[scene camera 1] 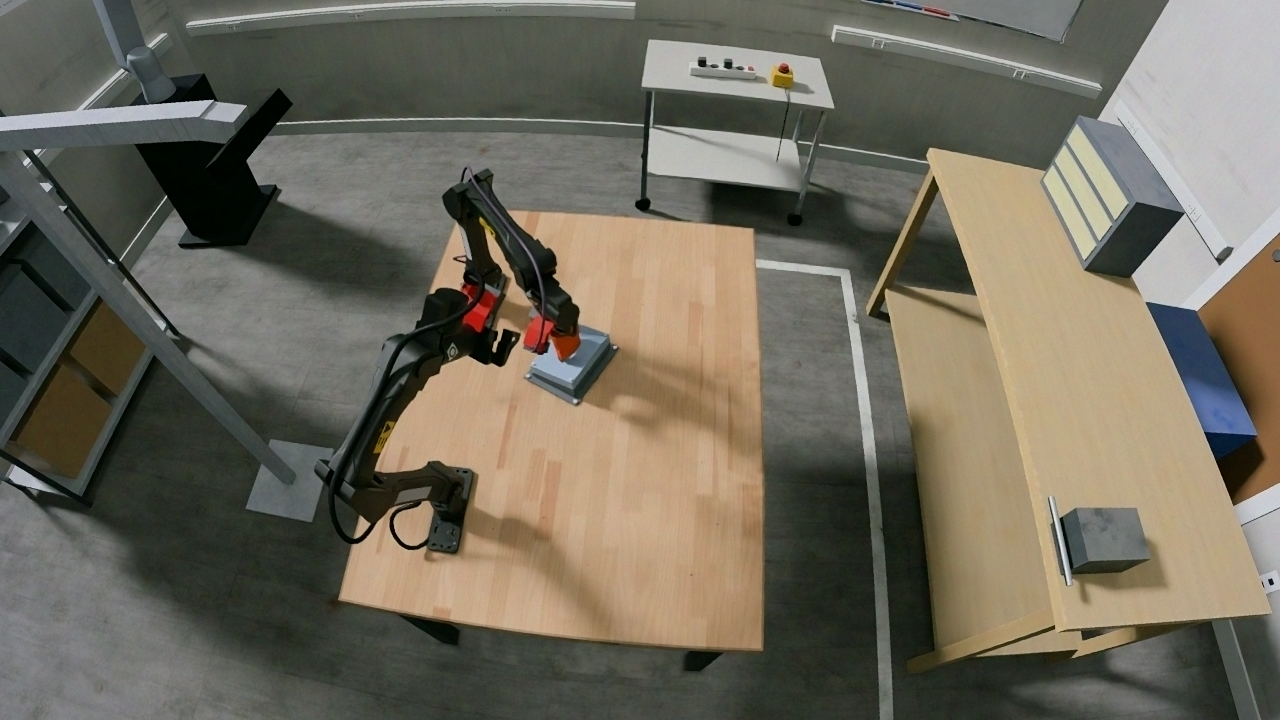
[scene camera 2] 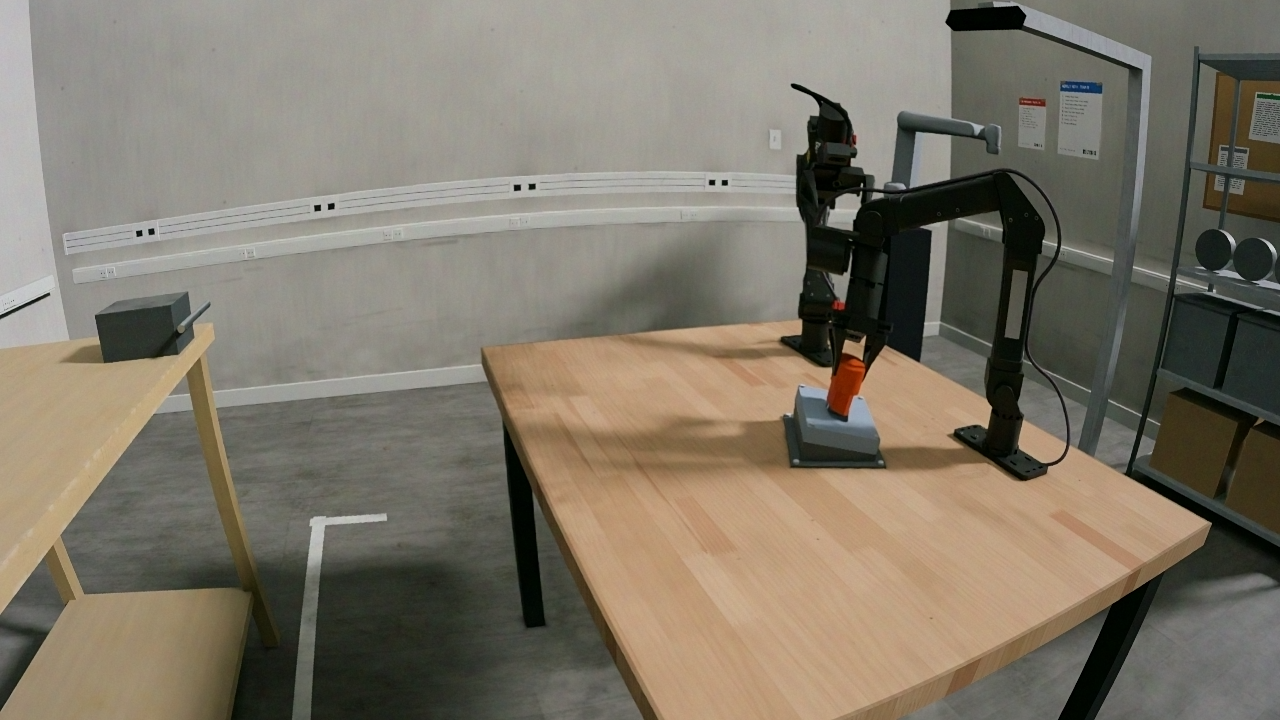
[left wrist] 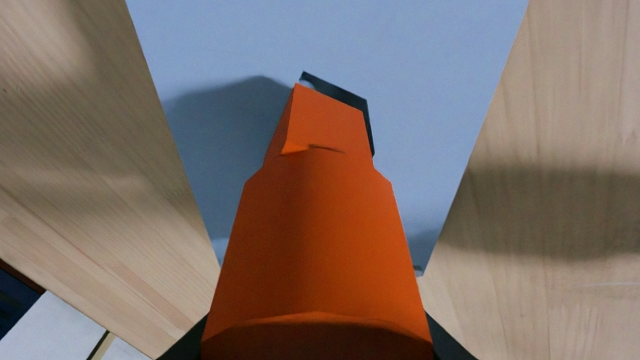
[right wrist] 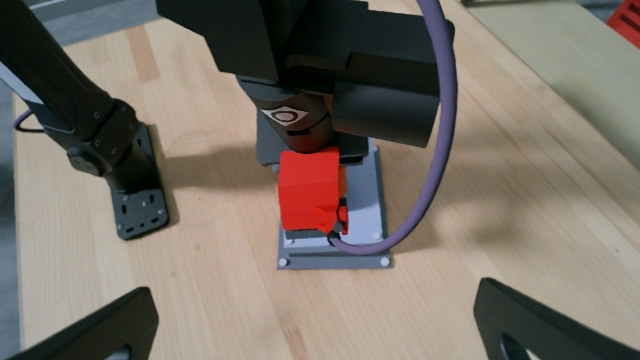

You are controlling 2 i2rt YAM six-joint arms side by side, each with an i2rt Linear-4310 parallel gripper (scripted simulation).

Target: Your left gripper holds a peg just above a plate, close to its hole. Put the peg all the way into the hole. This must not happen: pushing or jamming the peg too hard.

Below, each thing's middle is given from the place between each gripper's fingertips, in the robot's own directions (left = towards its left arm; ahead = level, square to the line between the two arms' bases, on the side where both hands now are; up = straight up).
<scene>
I see the blue-grey plate (scene camera 2: 857, 434) 1 cm ahead of my left hand, 1 cm to the right of it and 8 cm below it. Also, from my left hand: orange peg (scene camera 2: 847, 382) (1 cm to the right, 2 cm below).
I see the orange peg 25 cm below my right hand, 17 cm to the left of it and 11 cm ahead of it. The rest, counted from my right hand: blue-grey plate 31 cm below, 16 cm to the left, 11 cm ahead.
</scene>
